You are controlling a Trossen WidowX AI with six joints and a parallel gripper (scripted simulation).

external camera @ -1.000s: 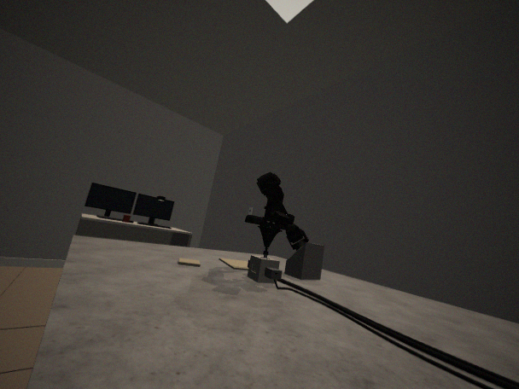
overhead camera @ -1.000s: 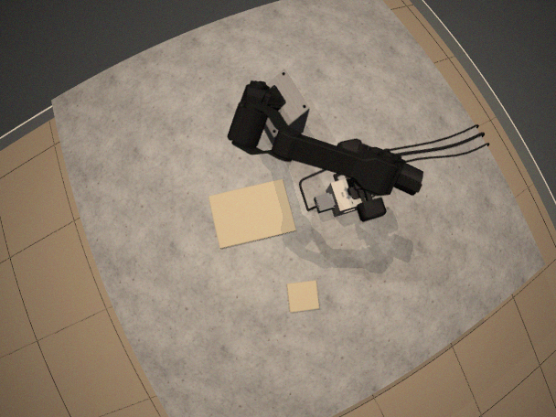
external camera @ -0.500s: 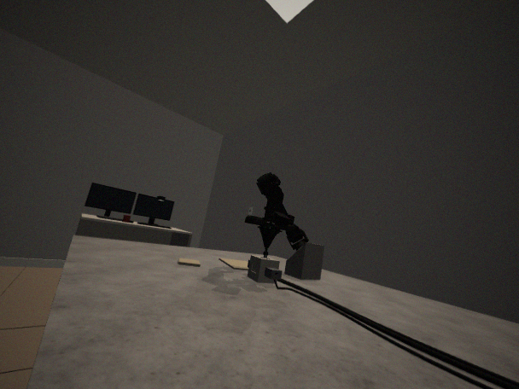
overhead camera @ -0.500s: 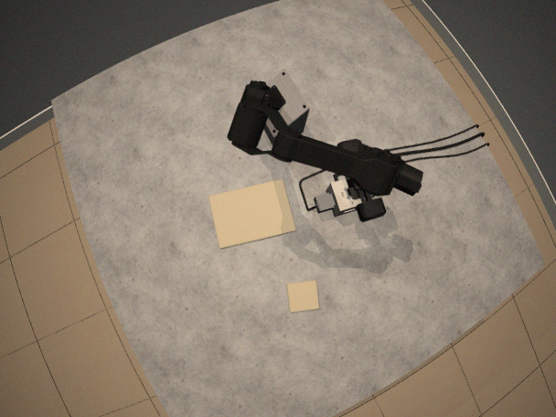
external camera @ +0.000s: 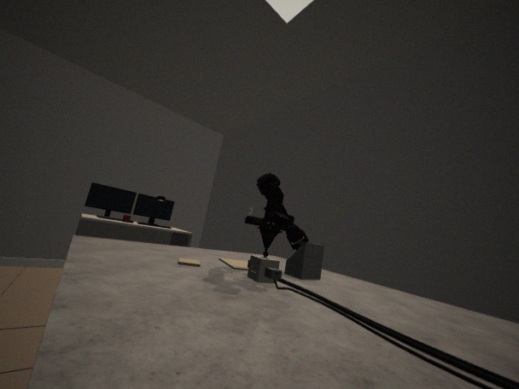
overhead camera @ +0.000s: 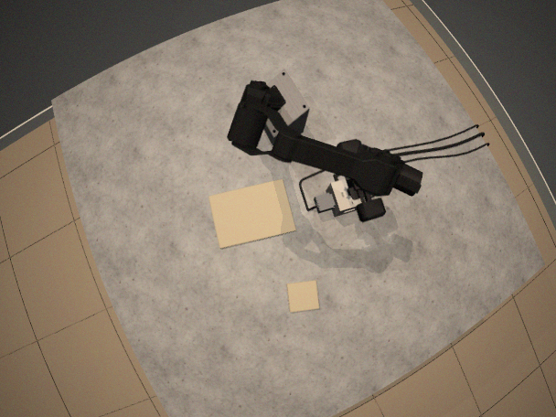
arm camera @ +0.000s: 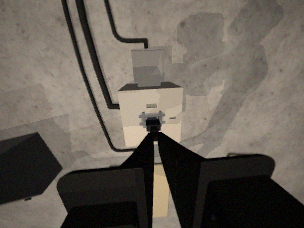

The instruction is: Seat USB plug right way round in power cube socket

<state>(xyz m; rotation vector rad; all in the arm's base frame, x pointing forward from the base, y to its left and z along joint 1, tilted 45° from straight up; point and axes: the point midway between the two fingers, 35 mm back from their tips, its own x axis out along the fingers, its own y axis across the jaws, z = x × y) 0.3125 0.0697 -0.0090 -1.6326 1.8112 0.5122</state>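
Now: gripper tip 2 cm above the dark USB plug. From my gripper tip the other things lie so: USB socket: 4 cm below; large tan pad: 8 cm behind, 23 cm to the right, 11 cm below; tan square: 18 cm ahead, 22 cm to the right, 11 cm below.
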